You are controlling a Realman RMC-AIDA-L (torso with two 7-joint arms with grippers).
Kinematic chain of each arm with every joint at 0, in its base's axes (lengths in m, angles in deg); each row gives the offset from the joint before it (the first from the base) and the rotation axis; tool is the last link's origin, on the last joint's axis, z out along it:
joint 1: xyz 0 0 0.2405 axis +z
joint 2: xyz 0 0 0 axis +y
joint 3: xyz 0 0 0.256 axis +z
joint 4: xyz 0 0 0 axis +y
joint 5: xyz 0 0 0.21 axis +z
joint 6: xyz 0 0 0 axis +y
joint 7: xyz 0 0 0.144 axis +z
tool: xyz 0 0 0
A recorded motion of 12 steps. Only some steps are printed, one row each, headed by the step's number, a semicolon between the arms.
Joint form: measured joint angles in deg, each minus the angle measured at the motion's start. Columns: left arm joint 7, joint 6, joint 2, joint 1, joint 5, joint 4, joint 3; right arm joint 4, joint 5, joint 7, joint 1, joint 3, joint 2, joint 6.
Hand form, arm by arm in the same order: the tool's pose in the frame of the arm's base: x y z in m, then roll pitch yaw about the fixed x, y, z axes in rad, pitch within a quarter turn. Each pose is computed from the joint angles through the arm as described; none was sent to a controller.
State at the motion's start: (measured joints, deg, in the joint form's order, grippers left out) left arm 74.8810 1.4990 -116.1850 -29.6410 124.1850 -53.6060 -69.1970; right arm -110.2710 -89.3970 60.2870 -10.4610 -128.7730 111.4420 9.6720
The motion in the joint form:
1: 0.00 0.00 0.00 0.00 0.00 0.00 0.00; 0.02 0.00 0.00 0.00 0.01 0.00 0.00
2: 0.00 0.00 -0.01 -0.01 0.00 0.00 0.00; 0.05 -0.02 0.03 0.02 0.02 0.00 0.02
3: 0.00 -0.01 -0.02 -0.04 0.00 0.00 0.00; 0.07 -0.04 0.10 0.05 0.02 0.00 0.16
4: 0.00 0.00 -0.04 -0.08 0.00 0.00 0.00; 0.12 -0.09 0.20 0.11 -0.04 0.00 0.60
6: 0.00 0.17 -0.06 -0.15 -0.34 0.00 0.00; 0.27 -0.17 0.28 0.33 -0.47 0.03 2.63
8: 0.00 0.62 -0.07 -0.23 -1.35 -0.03 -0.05; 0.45 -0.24 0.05 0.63 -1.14 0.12 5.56
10: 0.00 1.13 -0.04 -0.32 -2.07 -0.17 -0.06; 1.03 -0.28 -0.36 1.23 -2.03 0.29 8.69
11: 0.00 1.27 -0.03 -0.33 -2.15 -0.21 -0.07; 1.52 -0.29 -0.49 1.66 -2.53 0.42 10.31
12: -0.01 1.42 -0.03 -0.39 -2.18 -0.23 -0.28; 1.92 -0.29 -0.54 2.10 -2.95 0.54 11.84
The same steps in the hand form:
1: -0.1914 0.4180 -0.0530 -2.0954 0.1138 -0.0996; 0.1050 0.2579 0.0164 -1.8698 0.0930 0.3148
2: -0.1913 0.4180 -0.0530 -2.0954 0.1137 -0.0998; 0.1051 0.2580 0.0164 -1.8696 0.0929 0.3145
3: -0.1911 0.4181 -0.0531 -2.0957 0.1135 -0.1003; 0.1052 0.2582 0.0166 -1.8678 0.0932 0.3134
4: -0.1907 0.4182 -0.0532 -2.0956 0.1132 -0.1011; 0.1056 0.2587 0.0171 -1.8627 0.0931 0.3103
6: -0.1899 0.4185 -0.0530 -2.0926 0.1074 -0.0999; 0.1066 0.2600 0.0187 -1.8407 0.0909 0.2977
8: -0.1888 0.4194 -0.0519 -2.0834 0.0906 -0.0938; 0.1077 0.2616 0.0209 -1.8088 0.0845 0.2811
10: -0.1870 0.4205 -0.0504 -2.0733 0.0780 -0.0927; 0.1091 0.2634 0.0211 -1.7805 0.0750 0.2640
11: -0.1866 0.4207 -0.0500 -2.0706 0.0762 -0.0932; 0.1099 0.2645 0.0204 -1.7680 0.0709 0.2546
12: -0.1861 0.4216 -0.0488 -2.0650 0.0737 -0.0929; 0.1104 0.2656 0.0201 -1.7549 0.0686 0.2465

